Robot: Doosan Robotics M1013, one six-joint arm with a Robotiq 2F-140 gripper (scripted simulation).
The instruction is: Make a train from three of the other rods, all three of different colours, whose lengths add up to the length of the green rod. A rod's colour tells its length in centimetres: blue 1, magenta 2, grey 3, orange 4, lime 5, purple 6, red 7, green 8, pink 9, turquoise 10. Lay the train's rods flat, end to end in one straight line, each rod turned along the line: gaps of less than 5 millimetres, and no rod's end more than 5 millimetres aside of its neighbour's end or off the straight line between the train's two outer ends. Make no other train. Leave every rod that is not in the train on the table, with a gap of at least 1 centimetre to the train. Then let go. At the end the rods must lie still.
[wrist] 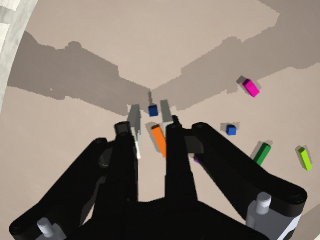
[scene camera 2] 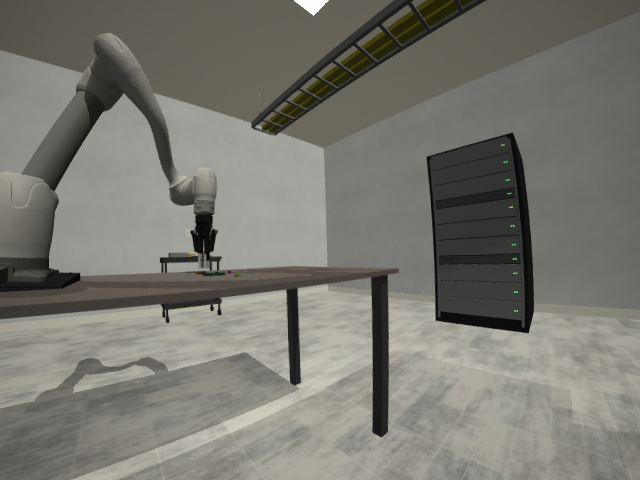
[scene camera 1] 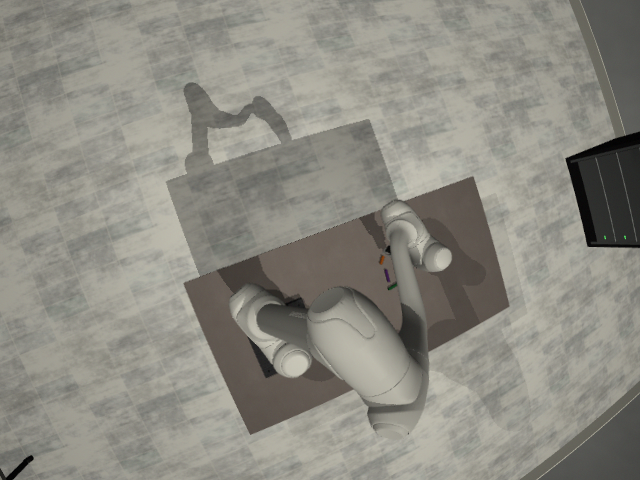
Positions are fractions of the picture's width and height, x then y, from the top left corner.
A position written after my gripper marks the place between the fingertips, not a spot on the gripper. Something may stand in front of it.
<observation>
In view: my gripper (scene camera 2: 0.32,0.56).
My gripper also shows in the wrist view (wrist: 0.47,0.48).
</observation>
